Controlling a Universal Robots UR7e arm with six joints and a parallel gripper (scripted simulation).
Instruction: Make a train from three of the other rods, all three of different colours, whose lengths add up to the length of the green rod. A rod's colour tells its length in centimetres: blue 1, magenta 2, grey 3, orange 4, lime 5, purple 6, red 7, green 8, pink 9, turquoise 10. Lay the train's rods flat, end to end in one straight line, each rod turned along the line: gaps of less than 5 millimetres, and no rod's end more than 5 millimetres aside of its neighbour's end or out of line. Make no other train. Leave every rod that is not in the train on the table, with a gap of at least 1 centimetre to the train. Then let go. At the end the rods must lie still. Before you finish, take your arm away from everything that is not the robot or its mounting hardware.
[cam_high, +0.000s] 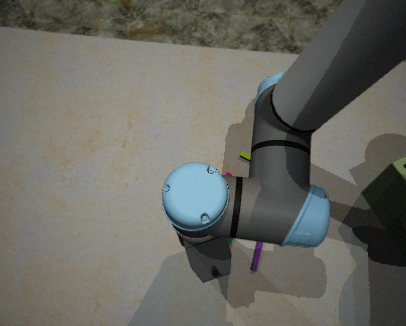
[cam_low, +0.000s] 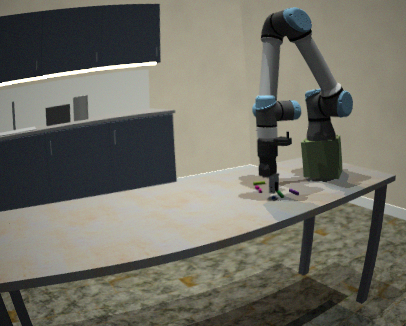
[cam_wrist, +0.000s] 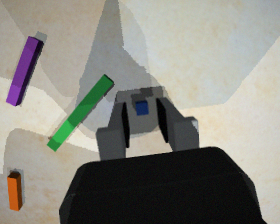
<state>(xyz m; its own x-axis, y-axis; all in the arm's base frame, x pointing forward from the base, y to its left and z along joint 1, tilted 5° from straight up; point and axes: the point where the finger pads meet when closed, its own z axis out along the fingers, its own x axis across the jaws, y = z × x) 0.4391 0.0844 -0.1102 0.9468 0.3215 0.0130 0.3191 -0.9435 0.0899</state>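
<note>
Right now my hand is 40 mm above the blue rod. From my hand the other things lie so: purple rod (100 mm behind, 40 mm below, 10 mm to the left); orange rod (110 mm to the right, 110 mm behind, 40 mm below); green rod (50 mm behind, 40 mm below, 20 mm to the right).
</note>
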